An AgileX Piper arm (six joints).
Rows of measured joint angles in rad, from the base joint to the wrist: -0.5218, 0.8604, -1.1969, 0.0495, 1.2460, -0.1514; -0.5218, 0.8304, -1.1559, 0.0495, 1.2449, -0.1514; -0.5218, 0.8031, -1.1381, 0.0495, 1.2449, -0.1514; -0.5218, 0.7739, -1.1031, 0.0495, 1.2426, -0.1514; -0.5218, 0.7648, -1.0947, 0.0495, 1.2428, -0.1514; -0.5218, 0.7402, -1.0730, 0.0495, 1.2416, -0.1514; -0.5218, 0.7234, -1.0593, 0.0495, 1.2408, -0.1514; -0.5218, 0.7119, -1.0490, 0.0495, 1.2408, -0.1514; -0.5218, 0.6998, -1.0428, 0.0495, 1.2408, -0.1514; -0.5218, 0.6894, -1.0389, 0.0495, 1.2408, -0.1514; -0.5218, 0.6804, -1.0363, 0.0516, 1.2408, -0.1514; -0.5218, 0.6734, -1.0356, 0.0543, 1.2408, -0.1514
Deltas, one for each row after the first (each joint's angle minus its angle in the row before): 0.0000, -0.0300, 0.0410, 0.0000, -0.0011, 0.0000; 0.0000, -0.0273, 0.0178, 0.0000, 0.0000, 0.0000; 0.0000, -0.0292, 0.0350, 0.0000, -0.0023, 0.0000; 0.0000, -0.0091, 0.0084, 0.0000, 0.0002, 0.0000; 0.0000, -0.0246, 0.0217, 0.0000, -0.0012, 0.0000; 0.0000, -0.0168, 0.0137, 0.0000, -0.0008, 0.0000; 0.0000, -0.0115, 0.0103, 0.0000, 0.0000, 0.0000; 0.0000, -0.0121, 0.0062, 0.0000, 0.0000, 0.0000; 0.0000, -0.0104, 0.0039, 0.0000, 0.0000, 0.0000; 0.0000, -0.0090, 0.0026, 0.0021, 0.0000, 0.0000; 0.0000, -0.0070, 0.0007, 0.0027, 0.0000, 0.0000
